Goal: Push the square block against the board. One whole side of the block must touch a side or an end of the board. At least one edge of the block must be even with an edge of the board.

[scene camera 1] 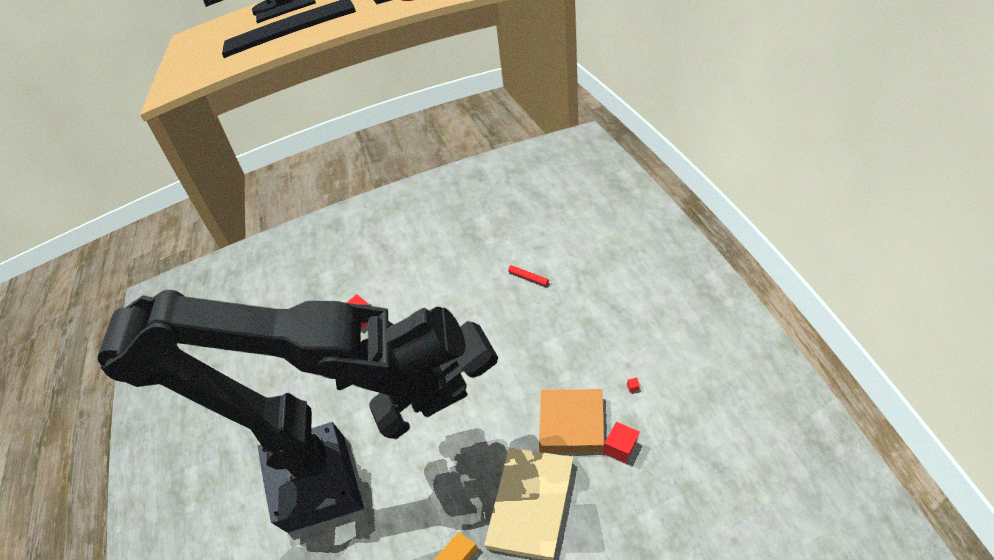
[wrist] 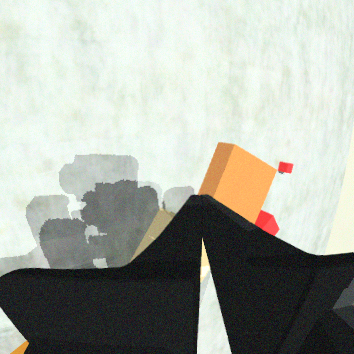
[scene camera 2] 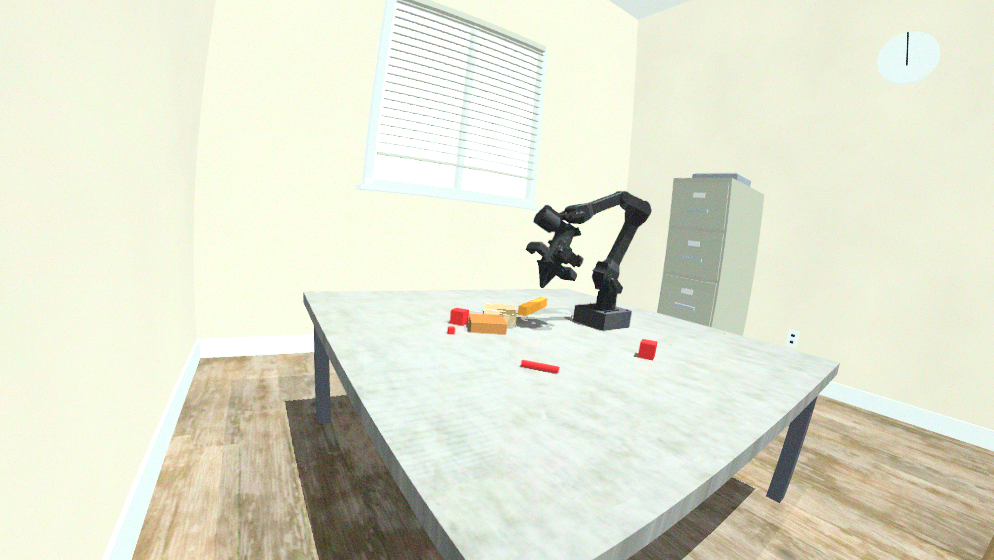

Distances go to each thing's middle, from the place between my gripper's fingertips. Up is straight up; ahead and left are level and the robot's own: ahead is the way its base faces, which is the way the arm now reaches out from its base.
Now: hand 140 mm short of the square block (scene camera 1: 571, 421), 110 mm above it and 50 mm to the left of it. The rest, counted from my hand: pale tan board (scene camera 1: 528, 510) 150 mm to the right, 110 mm below, 40 mm ahead.
